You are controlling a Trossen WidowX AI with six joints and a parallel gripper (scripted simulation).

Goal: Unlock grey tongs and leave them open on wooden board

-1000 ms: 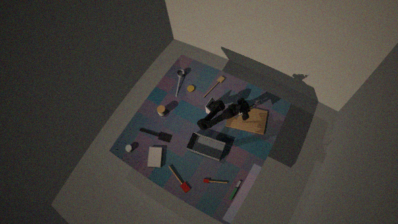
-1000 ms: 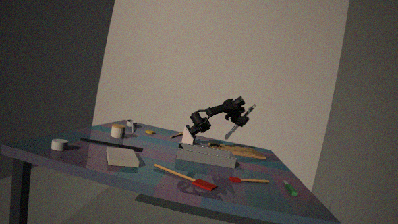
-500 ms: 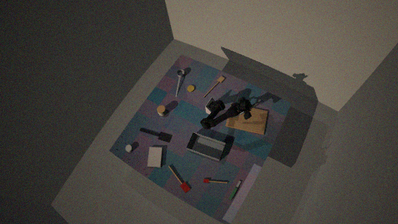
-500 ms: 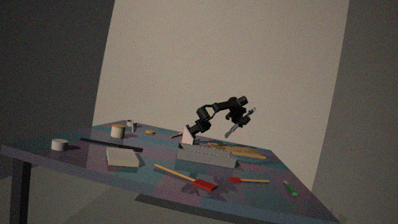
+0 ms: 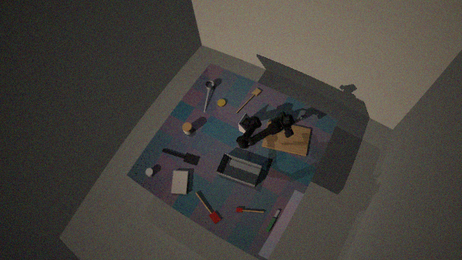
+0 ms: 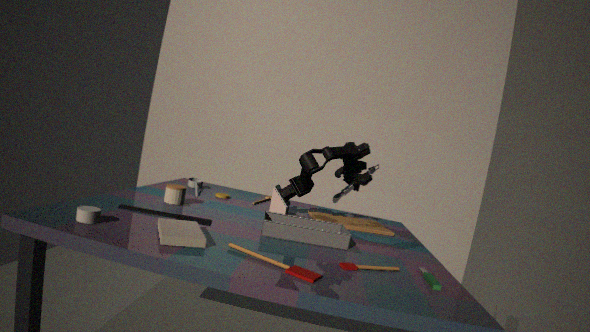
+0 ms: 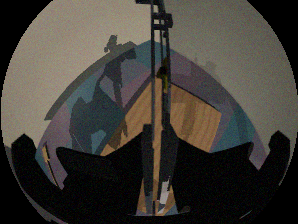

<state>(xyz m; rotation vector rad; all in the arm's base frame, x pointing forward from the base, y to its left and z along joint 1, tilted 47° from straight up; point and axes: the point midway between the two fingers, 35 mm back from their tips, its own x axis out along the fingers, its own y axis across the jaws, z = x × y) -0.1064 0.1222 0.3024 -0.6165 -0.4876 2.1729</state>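
Now: gripper tip 2 cm short of the wooden board and 16 cm above it. From my gripper tip the other things lie so: cork-topped jar (42 cm ahead, 70 cm to the right, 13 cm below); then grey roasting tin (46 cm ahead, 15 cm to the right, 14 cm below); then red spatula (83 cm ahead, 15 cm to the right, 16 cm below).
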